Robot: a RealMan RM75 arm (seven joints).
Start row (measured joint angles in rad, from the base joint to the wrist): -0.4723 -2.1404 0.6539 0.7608 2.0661 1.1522 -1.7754
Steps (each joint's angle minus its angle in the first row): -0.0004 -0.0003 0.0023 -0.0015 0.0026 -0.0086 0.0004; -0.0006 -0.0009 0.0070 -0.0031 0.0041 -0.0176 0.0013; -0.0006 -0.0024 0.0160 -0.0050 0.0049 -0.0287 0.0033; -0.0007 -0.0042 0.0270 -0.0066 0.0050 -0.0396 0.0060; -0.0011 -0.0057 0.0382 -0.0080 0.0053 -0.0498 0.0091; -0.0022 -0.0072 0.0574 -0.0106 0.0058 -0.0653 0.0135; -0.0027 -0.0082 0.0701 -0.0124 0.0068 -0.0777 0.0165; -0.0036 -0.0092 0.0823 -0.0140 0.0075 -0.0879 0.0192; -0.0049 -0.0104 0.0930 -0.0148 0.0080 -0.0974 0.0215; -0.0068 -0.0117 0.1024 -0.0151 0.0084 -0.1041 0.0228; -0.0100 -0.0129 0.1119 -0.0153 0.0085 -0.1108 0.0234; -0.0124 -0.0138 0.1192 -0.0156 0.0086 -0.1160 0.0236; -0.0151 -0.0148 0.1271 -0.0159 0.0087 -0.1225 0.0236; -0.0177 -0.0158 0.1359 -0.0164 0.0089 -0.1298 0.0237; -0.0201 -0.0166 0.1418 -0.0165 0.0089 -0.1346 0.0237; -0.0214 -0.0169 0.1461 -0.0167 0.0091 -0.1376 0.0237
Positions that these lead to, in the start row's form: -0.4727 -2.1407 0.6562 0.7593 2.0687 1.1436 -1.7750; -0.4729 -2.1413 0.6609 0.7577 2.0702 1.1346 -1.7741; -0.4729 -2.1428 0.6699 0.7558 2.0710 1.1235 -1.7721; -0.4730 -2.1446 0.6809 0.7542 2.0711 1.1126 -1.7694; -0.4734 -2.1461 0.6921 0.7528 2.0714 1.1024 -1.7663; -0.4745 -2.1476 0.7113 0.7502 2.0719 1.0869 -1.7619; -0.4750 -2.1486 0.7240 0.7484 2.0729 1.0745 -1.7589; -0.4759 -2.1496 0.7362 0.7468 2.0736 1.0643 -1.7562; -0.4772 -2.1508 0.7469 0.7460 2.0741 1.0548 -1.7539; -0.4791 -2.1521 0.7563 0.7457 2.0745 1.0481 -1.7526; -0.4823 -2.1533 0.7658 0.7455 2.0746 1.0414 -1.7520; -0.4847 -2.1542 0.7731 0.7452 2.0747 1.0362 -1.7518; -0.4874 -2.1552 0.7810 0.7449 2.0748 1.0297 -1.7518; -0.4900 -2.1562 0.7898 0.7444 2.0750 1.0224 -1.7517; -0.4924 -2.1570 0.7957 0.7443 2.0750 1.0176 -1.7517; -0.4937 -2.1573 0.8000 0.7441 2.0752 1.0146 -1.7517
